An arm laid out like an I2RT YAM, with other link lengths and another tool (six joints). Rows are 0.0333 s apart.
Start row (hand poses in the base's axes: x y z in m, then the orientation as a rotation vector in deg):
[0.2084, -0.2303, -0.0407, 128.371, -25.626, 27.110]
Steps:
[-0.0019, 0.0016, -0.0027, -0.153, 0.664, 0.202]
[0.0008, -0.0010, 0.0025, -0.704, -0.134, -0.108]
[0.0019, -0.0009, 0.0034, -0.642, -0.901, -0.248]
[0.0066, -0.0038, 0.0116, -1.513, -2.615, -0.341]
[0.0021, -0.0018, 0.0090, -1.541, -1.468, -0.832]
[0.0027, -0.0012, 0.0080, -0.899, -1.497, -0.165]
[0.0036, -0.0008, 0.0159, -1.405, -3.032, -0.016]
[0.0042, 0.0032, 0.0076, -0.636, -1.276, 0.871]
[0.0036, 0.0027, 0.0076, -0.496, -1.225, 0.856]
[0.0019, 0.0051, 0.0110, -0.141, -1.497, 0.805]
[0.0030, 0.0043, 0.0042, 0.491, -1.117, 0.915]
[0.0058, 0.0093, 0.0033, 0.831, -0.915, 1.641]
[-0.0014, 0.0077, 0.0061, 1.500, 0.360, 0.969]
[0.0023, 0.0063, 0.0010, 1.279, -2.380, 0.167]
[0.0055, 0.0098, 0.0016, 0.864, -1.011, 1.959]
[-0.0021, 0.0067, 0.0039, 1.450, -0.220, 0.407]
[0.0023, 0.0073, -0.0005, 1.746, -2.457, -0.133]
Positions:
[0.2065, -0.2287, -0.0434, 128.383, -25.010, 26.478]
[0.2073, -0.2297, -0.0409, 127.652, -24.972, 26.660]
[0.2092, -0.2306, -0.0375, 126.824, -25.507, 27.626]
[0.2158, -0.2344, -0.0259, 124.839, -26.747, 30.560]
[0.2179, -0.2362, -0.0169, 122.822, -27.861, 31.923]
[0.2206, -0.2374, -0.0089, 121.627, -28.519, 33.586]
[0.2242, -0.2382, 0.0070, 119.660, -29.664, 37.046]
[0.2284, -0.2350, 0.0146, 119.100, -29.229, 39.003]
[0.2320, -0.2323, 0.0222, 118.658, -28.837, 40.873]
[0.2339, -0.2272, 0.0332, 118.436, -28.805, 42.960]
[0.2369, -0.2229, 0.0374, 118.931, -28.743, 44.639]
[0.2427, -0.2136, 0.0407, 120.074, -27.997, 46.497]
[0.2413, -0.2059, 0.0468, 121.951, -27.568, 46.527]
[0.2436, -0.1996, 0.0478, 122.426, -29.285, 49.141]
[0.2491, -0.1898, 0.0494, 123.699, -28.234, 51.280]
[0.2470, -0.1831, 0.0533, 125.105, -28.713, 51.650]
[0.2493, -0.1758, 0.0528, 125.734, -31.013, 54.252]

